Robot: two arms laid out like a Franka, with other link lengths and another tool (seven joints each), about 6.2 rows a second.
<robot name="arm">
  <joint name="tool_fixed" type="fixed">
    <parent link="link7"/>
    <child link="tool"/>
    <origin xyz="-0.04 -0.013 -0.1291" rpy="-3.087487 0 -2.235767"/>
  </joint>
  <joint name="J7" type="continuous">
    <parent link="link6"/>
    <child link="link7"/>
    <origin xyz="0.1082 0 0"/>
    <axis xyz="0 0 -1"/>
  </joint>
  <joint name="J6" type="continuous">
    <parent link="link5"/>
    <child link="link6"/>
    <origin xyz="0 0 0"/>
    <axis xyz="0 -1 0"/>
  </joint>
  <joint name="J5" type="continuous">
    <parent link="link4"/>
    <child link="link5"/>
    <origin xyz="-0.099 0 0.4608"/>
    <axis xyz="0 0 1"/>
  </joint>
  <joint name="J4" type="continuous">
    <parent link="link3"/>
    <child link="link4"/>
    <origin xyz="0.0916 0 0"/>
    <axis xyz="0 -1 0"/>
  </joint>
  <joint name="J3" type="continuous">
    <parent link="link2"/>
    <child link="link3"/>
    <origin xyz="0 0 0.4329"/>
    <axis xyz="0 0 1"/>
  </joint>
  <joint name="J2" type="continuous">
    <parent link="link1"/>
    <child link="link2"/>
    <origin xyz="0 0 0"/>
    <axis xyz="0 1 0"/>
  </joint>
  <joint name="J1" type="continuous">
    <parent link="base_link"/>
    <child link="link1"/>
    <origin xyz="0 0 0.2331"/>
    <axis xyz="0 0 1"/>
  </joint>
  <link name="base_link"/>
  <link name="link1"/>
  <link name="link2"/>
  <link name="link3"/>
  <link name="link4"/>
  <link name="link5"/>
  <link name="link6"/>
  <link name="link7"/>
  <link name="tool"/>
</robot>
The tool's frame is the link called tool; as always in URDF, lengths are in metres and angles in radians. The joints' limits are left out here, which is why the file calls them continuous.
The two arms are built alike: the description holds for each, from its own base.
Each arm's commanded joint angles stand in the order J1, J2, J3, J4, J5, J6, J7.
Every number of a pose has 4 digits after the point.
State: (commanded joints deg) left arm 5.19 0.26 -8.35 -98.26 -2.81 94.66 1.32; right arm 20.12 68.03 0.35 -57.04 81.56 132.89 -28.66
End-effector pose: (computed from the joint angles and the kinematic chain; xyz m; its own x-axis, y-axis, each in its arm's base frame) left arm 0.6212 -0.0522 0.5626 -0.6697 -0.7383 0.0807 -0.7421 0.6695 -0.0331; right arm 0.8958 0.3698 0.0131 -0.6167 -0.2597 -0.7432 -0.7453 0.4966 0.4449
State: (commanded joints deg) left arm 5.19 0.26 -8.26 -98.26 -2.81 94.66 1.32; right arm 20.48 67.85 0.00 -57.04 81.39 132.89 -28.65
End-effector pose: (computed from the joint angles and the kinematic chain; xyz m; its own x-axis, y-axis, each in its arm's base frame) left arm 0.6213 -0.0512 0.5626 -0.6685 -0.7393 0.0807 -0.7431 0.6683 -0.0331; right arm 0.8954 0.3724 0.0158 -0.6110 -0.2679 -0.7449 -0.7505 0.4952 0.4375
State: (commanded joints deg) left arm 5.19 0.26 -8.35 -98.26 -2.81 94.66 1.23; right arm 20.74 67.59 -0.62 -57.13 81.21 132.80 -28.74
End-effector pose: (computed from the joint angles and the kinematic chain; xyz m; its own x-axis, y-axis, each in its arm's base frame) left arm 0.6212 -0.0523 0.5626 -0.6685 -0.7393 0.0807 -0.7431 0.6683 -0.0330; right arm 0.8963 0.3709 0.0189 -0.6039 -0.2782 -0.7469 -0.7561 0.4965 0.4264
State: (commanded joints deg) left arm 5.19 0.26 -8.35 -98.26 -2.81 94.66 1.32; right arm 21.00 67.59 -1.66 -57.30 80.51 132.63 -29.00
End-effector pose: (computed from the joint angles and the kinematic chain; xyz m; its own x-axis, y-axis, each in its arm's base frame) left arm 0.6212 -0.0522 0.5626 -0.6697 -0.7383 0.0807 -0.7421 0.6695 -0.0331; right arm 0.8974 0.3648 0.0164 -0.5942 -0.3029 -0.7451 -0.7646 0.5002 0.4065
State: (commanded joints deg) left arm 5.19 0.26 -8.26 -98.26 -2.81 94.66 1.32; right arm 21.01 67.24 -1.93 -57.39 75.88 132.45 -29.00
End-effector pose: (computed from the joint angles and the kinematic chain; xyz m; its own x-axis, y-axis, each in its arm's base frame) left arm 0.6213 -0.0512 0.5626 -0.6685 -0.7393 0.0807 -0.7431 0.6683 -0.0331; right arm 0.8984 0.3596 0.0192 -0.5588 -0.3772 -0.7386 -0.7978 0.4879 0.3544
